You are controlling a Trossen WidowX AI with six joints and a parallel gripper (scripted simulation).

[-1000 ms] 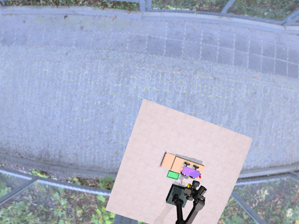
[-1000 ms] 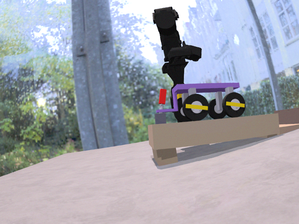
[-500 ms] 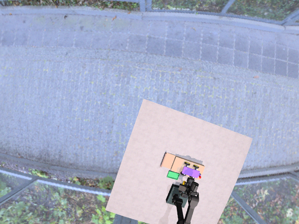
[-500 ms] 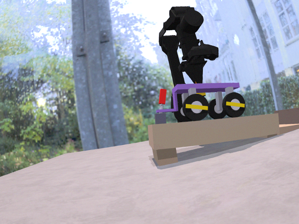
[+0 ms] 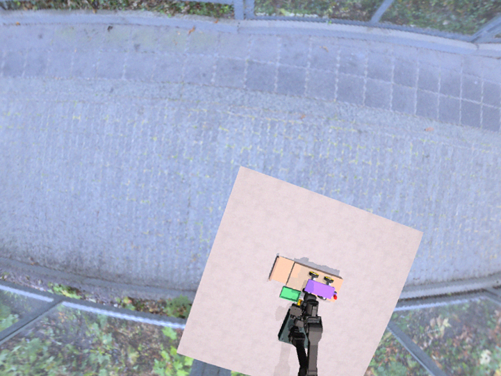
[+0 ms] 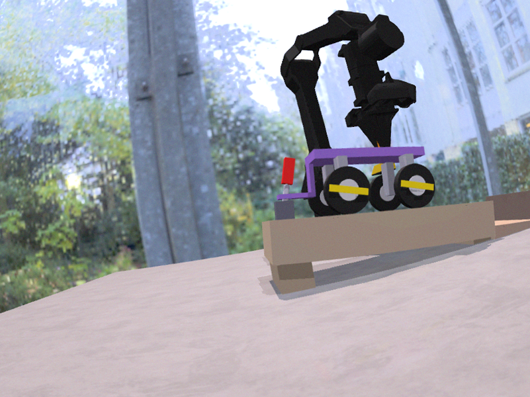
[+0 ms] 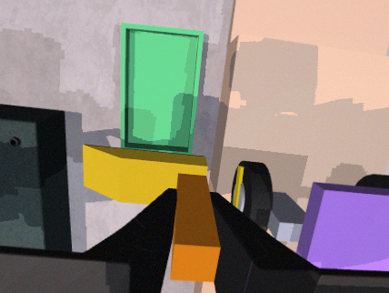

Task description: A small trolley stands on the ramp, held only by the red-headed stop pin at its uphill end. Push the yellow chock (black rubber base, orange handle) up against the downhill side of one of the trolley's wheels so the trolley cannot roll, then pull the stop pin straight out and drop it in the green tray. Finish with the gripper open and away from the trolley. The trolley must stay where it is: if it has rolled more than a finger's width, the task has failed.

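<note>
My gripper tip is now 60 mm short of the red-headed stop pin, 200 mm to the left of it and 30 mm above it. The rest, counted from my gripper tip: green tray: 30 mm behind, 30 mm to the left, 170 mm below; tan ramp: 90 mm ahead, 90 mm to the right, 110 mm below; purple trolley: 90 mm ahead, 90 mm to the right, 50 mm below.
</note>
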